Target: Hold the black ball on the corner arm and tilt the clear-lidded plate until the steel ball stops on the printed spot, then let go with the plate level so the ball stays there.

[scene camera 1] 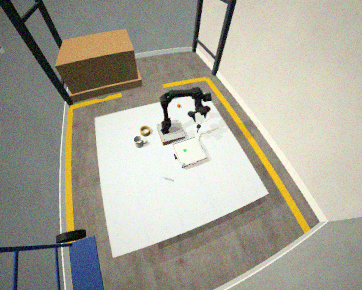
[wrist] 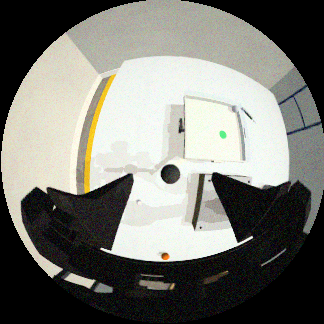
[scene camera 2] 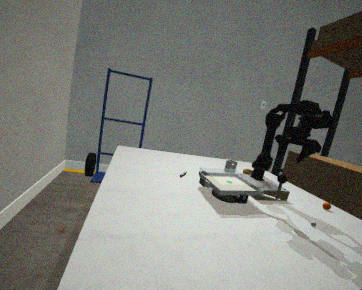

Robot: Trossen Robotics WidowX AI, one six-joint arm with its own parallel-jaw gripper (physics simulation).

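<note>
The clear-lidded plate [scene camera 1: 196, 156] [scene camera 2: 217, 183] [wrist: 202, 120] has a pale floor with a green printed spot [scene camera 1: 185, 150] [scene camera 2: 229, 182] [wrist: 223, 134]. The steel ball [wrist: 234, 108] shows faintly as a small grey shape in the plate's far right corner in the wrist view, away from the spot. The black ball [scene camera 1: 198, 126] [scene camera 2: 282, 178] [wrist: 170, 173] stands on the thin corner arm beside the plate. My gripper [scene camera 1: 199, 116] [wrist: 173, 176] is open and empty above the black ball. In the wrist view the ball lies between the fingertips in line of sight, below them.
The arm's base block [scene camera 1: 172, 136] [scene camera 2: 282, 194] adjoins the plate. A mug [scene camera 1: 139, 142] [scene camera 2: 230, 165] and a wooden ring [scene camera 1: 145, 131] stand beyond it. An orange ball [scene camera 1: 179, 105] [scene camera 2: 326, 205] [wrist: 165, 256], a small grey ball [scene camera 2: 313, 224] [wrist: 139, 202] and a pen [scene camera 1: 169, 179] [scene camera 2: 183, 174] lie on the table.
</note>
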